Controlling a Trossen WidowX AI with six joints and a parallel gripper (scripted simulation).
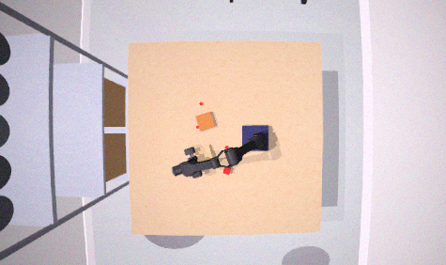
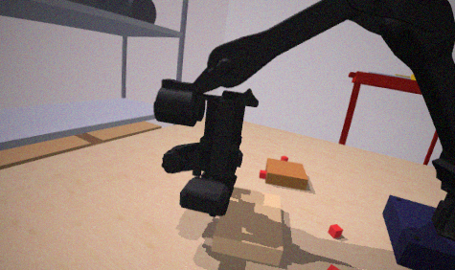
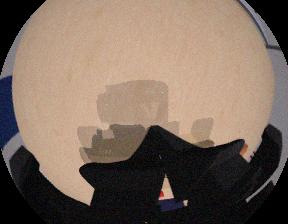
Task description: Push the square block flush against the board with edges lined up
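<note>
Now: gripper tip 21 cm past the red cube, 3 cm to the right of it and 1 cm below it. Also, from my gripper tip: board: 6 cm behind, 3 cm to the right, 1 cm above; orange square block: 3 cm behind, 26 cm to the right, 1 cm above.
</note>
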